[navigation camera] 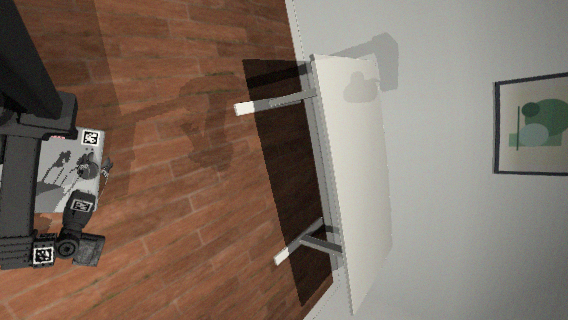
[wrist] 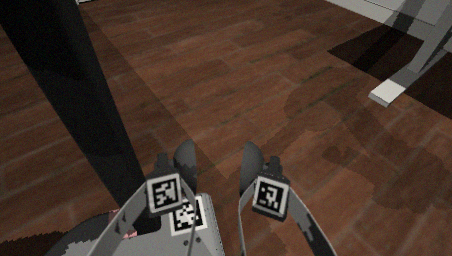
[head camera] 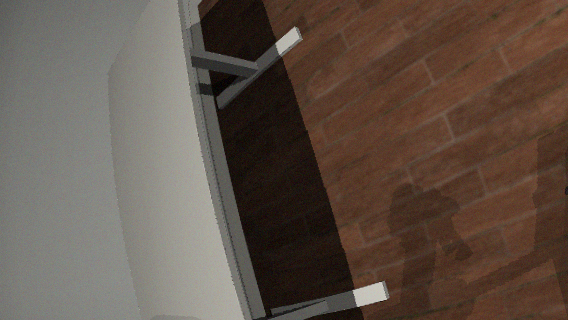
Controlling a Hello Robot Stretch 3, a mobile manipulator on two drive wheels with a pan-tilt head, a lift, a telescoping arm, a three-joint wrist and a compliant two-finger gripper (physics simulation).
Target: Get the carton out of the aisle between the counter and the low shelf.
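Where they show: gripper, fingertip midpoint: (navigation camera: 100,155) (wrist: 218,159); robot's base at its link origin: (navigation camera: 87,168).
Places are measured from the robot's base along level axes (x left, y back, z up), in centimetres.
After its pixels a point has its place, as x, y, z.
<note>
The carton does not show in the head, navigation or wrist view, and I see nothing there that I can name as the counter or the low shelf. My gripper (navigation camera: 97,169) (wrist: 218,159) @(6.1, -3.3, 41.2) is open, with a gap between its two fingertips and no object between them. It is above my own base (navigation camera: 60,200) @(-12.1, 7.9, 16.0) (wrist: 150,247) @(9.1, 6.6, 16.0), near the base's edge, pointing down toward the wooden floor. The gripper does not show in the head view.
A long white table (head camera: 165,150) @(-6.8, -118.2, 72.0) (navigation camera: 355,175) @(7.2, -112.2, 72.1) stands against the grey wall (head camera: 55,150) @(-8.0, -184.3, 101.0) (navigation camera: 445,225) @(-24.9, -191.2, 111.7). Its feet reach onto the brown plank floor (head camera: 400,100) @(-28.4, -72.9, 0.1) (navigation camera: 200,220) @(-27.6, -59.0, 0.0) (wrist: 200,75) @(75.8, -13.4, 0.0). A framed picture (navigation camera: 542,122) @(42.0, -161.1, 160.1) hangs on the wall. My dark mast (navigation camera: 30,65) @(13.2, 4.9, 96.9) (wrist: 75,100) @(11.6, 6.6, 44.3) rises beside the gripper.
</note>
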